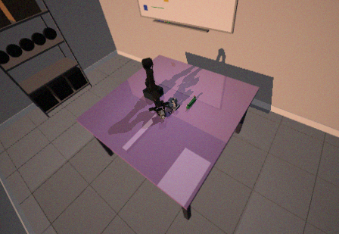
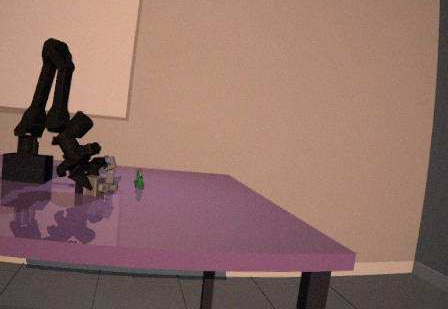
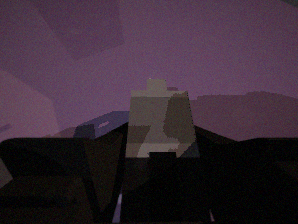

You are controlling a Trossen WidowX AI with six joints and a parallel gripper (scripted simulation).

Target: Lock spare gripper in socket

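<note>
The grey mount lies 2 cm ahead of my gripper tip, 16 cm to the left of it and 3 cm above it. From my gripper tip the other things lie so: spare gripper (1 cm behind, 1 cm to the left, 1 cm above); green rest (14 cm ahead, 27 cm to the left).
</note>
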